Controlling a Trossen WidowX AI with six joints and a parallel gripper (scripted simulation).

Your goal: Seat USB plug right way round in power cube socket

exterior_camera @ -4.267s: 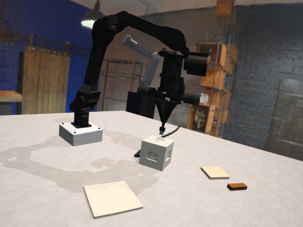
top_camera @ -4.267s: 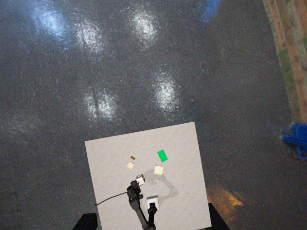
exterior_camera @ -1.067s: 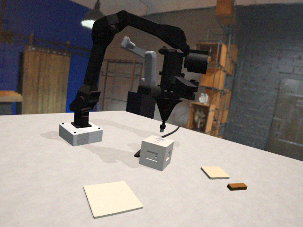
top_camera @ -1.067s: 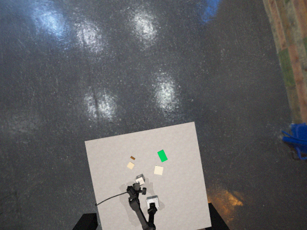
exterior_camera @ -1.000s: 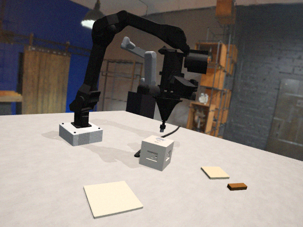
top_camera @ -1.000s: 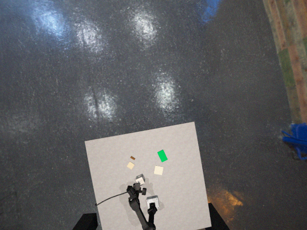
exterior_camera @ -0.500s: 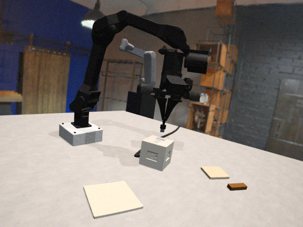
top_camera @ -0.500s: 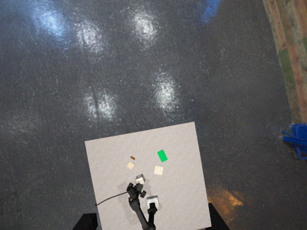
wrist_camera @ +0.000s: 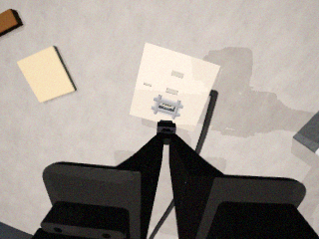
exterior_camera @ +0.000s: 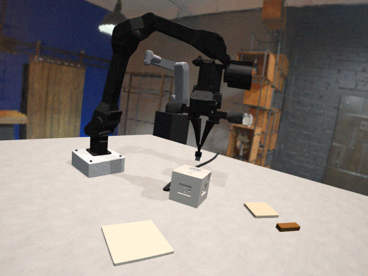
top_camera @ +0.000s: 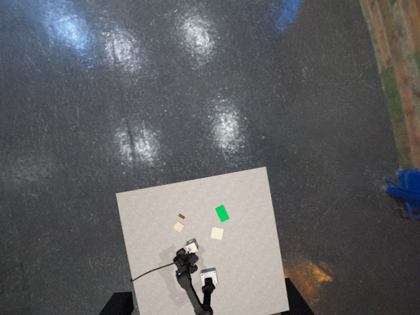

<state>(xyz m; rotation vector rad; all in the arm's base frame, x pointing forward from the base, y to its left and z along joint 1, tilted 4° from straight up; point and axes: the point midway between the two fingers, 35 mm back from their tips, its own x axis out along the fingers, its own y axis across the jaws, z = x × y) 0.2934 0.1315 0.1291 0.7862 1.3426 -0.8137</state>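
My gripper tip is now 20 mm above the black USB plug. The rest, counted from my gripper tip: green card 300 mm to the right, 240 mm ahead, 130 mm below; then brown block 250 mm ahead, 130 mm below, 50 mm to the left.
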